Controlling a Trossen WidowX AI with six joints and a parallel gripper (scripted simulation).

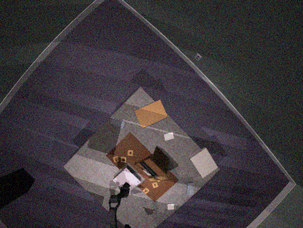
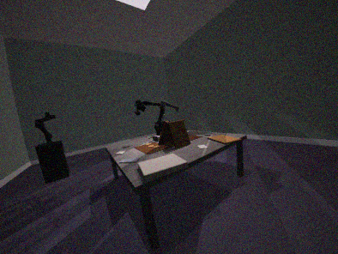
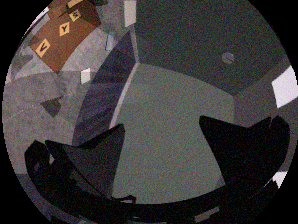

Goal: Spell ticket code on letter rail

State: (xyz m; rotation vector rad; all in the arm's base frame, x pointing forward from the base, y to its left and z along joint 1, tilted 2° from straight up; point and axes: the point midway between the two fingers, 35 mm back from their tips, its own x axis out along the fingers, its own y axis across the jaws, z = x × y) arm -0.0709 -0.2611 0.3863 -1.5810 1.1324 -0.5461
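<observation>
The tan letter tile lies 480 mm to the left of my gripper tip, 450 mm below it and 250 mm ahead of it. The rest, counted from my gripper tip: brown mat: 450 mm below, 270 mm to the left, 270 mm ahead; then white block: 780 mm ahead, 440 mm below, 240 mm to the right; then white ticket: 360 mm below, 340 mm ahead, 210 mm to the left.
</observation>
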